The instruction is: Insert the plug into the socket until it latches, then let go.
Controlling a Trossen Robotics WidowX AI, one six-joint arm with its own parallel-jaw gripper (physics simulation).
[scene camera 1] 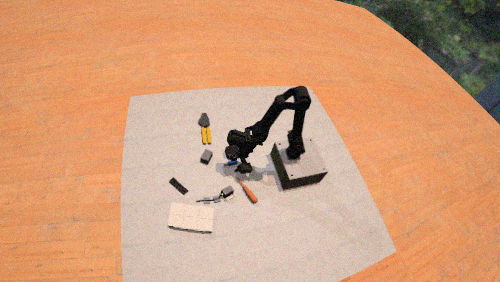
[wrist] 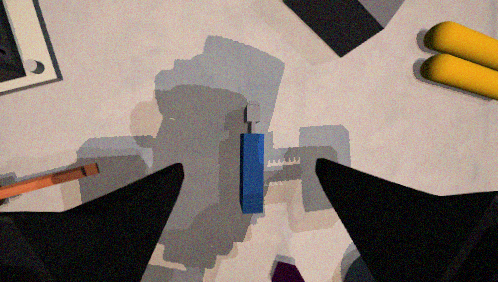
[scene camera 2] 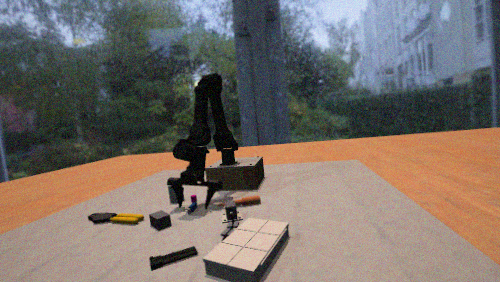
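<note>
The blue plug lies flat on the mat, its small grey metal tip toward the top of the wrist view. My gripper is wide open and low over the plug, with one black finger on each side. The fingers stand apart from the plug, and nothing is held. The socket is a grey block on a cream base plate with a dark cable. Part of its base plate shows at the top left of the wrist view; its opening is not clear.
An orange screwdriver lies between socket and arm base. A dark block, yellow-handled pliers, a magenta piece, a dark cylinder, a black bar and a tiled box are around.
</note>
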